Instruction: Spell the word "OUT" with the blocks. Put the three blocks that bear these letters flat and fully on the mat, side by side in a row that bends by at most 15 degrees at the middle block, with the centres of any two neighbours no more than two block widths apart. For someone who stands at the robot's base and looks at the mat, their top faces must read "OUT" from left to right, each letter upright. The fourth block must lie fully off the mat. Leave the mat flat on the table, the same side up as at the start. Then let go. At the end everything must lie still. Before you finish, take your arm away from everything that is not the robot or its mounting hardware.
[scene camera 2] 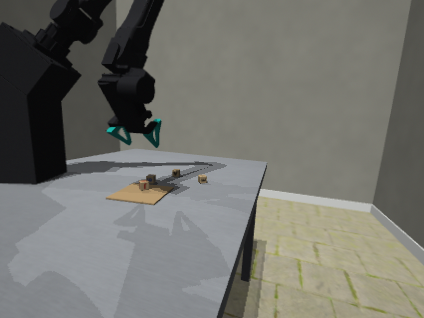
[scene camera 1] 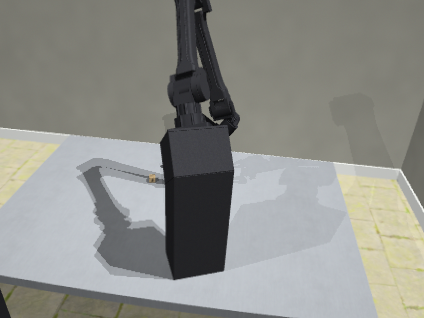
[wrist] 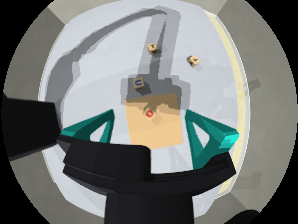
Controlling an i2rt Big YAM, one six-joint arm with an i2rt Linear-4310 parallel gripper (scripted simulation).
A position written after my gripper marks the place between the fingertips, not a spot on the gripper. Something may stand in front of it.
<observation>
I see my gripper [scene camera 2: 143, 145] and a tan mat [scene camera 2: 132, 193].
The tan mat is seen too in the wrist view [wrist: 164, 129]. My gripper shows as well in the wrist view [wrist: 149, 113].
</observation>
